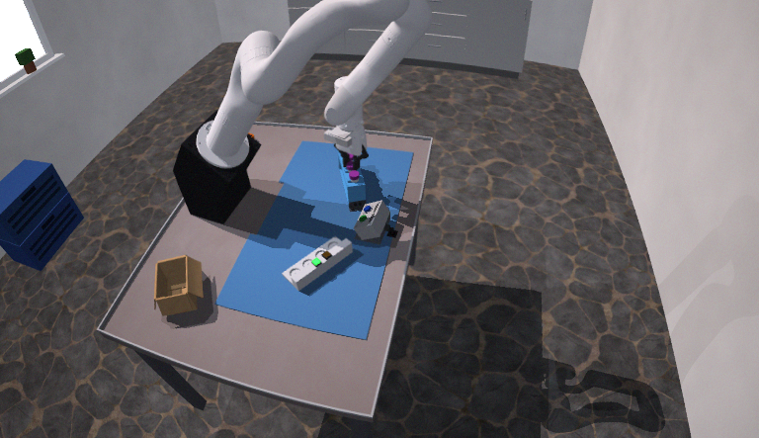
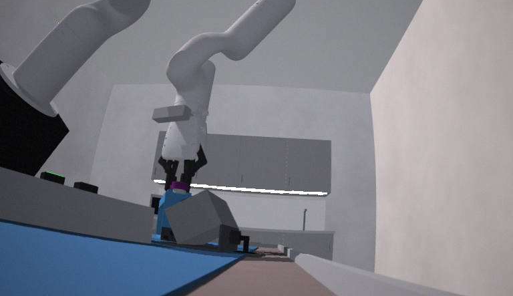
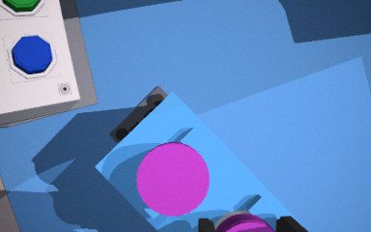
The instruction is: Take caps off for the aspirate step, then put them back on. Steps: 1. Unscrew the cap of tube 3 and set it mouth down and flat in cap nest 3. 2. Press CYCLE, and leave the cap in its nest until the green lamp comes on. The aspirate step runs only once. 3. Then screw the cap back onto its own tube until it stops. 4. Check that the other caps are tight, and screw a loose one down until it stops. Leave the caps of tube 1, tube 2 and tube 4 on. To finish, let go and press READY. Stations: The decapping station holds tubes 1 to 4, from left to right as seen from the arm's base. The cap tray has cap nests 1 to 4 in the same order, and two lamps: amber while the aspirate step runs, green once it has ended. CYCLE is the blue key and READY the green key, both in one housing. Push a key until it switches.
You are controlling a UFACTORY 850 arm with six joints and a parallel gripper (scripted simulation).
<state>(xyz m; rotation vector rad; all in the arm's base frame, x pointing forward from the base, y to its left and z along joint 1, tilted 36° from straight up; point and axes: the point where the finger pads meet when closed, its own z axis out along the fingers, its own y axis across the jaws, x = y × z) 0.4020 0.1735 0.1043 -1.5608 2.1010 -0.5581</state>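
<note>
My hand is 10 mm above the magenta cap. From my hand the other things lie so: grey key housing: 110 mm ahead, 170 mm to the right, 70 mm below; blue key: 90 mm ahead, 140 mm to the right, 60 mm below; green key: 90 mm ahead, 190 mm to the right, 60 mm below.
</note>
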